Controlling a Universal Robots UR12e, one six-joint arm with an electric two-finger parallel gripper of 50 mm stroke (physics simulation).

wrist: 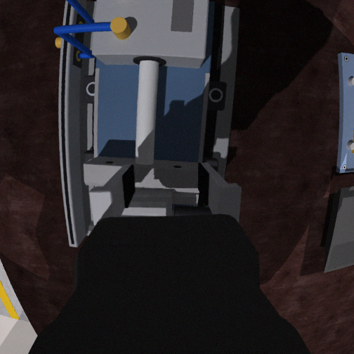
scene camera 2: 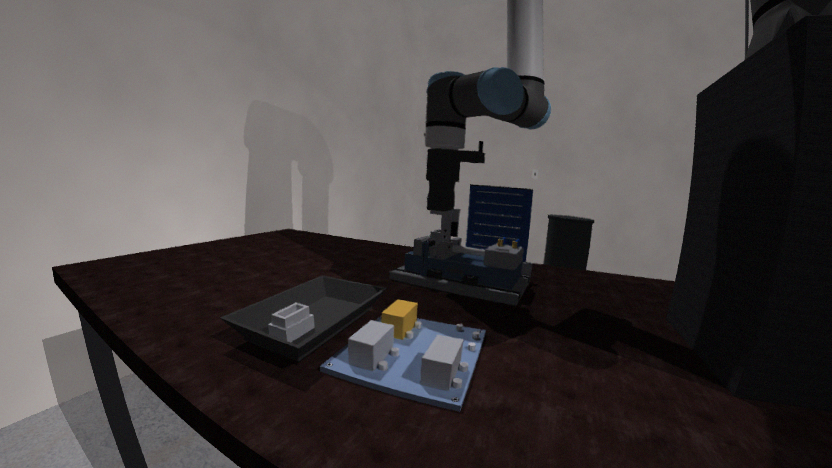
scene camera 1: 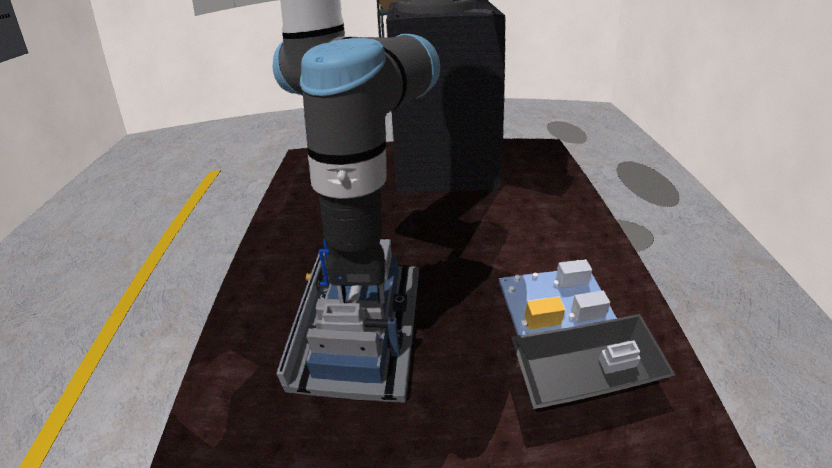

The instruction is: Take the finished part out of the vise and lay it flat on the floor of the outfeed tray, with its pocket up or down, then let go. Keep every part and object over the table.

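Places are measured from the arm's base along level axes (x right, y back, z down), in millimetres.
Pixels of known places: gripper, fingertip midpoint: [scene camera 2: 449, 238] [scene camera 1: 362, 298]; arm's base, origin of the base link: [scene camera 2: 817, 68] [scene camera 1: 436, 7].
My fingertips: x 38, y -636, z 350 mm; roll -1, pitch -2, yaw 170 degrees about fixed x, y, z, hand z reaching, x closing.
For each thing: its top centre in the pictures, then the offset to it from my fingertips.
- finished part, middle of its top: [scene camera 1: 341, 309] [scene camera 2: 439, 230] dx +20, dy -38, dz -11 mm
- vise, middle of its top: [scene camera 1: 349, 285] [scene camera 2: 466, 240] dx +30, dy +31, dz +5 mm
- stepped part, middle of its top: [scene camera 2: 290, 310] [scene camera 1: 623, 348] dx -410, dy -18, dz +57 mm
- blue plate, middle of its top: [scene camera 2: 414, 347] [scene camera 1: 559, 301] dx -318, dy +127, dz +96 mm
- orange block, middle of its top: [scene camera 2: 400, 307] [scene camera 1: 546, 305] dx -285, dy +78, dz +60 mm
- dark rod, middle of its top: [scene camera 1: 376, 320] dx -29, dy -34, dz +8 mm
The finished part [scene camera 1: 342, 313] [wrist: 148, 201], light grey with its pocket up, sits between the jaws of the vise [scene camera 1: 344, 368] [scene camera 2: 503, 256] [wrist: 150, 37]. My gripper [scene camera 1: 363, 298] [scene camera 2: 446, 230] [wrist: 165, 176] is open and empty, pointing down close above the jaws. In the wrist view the part shows between the fingers, nearer the left one; its front is hidden by the gripper body. Whether the fingertips reach below its top is unclear. The dark grey outfeed tray [scene camera 1: 552, 375] [scene camera 2: 328, 303] [wrist: 346, 225] stands right of the vise in scene camera 1.
Another stepped part [scene camera 1: 620, 359] [scene camera 2: 290, 324] stands pocket up in the tray. Behind the tray, a blue plate [scene camera 1: 538, 286] [scene camera 2: 401, 377] bears two grey blocks and an orange block [scene camera 1: 545, 313] [scene camera 2: 399, 318]. A dark rod [scene camera 1: 378, 323] on a blue bracket reaches to the part's right side.
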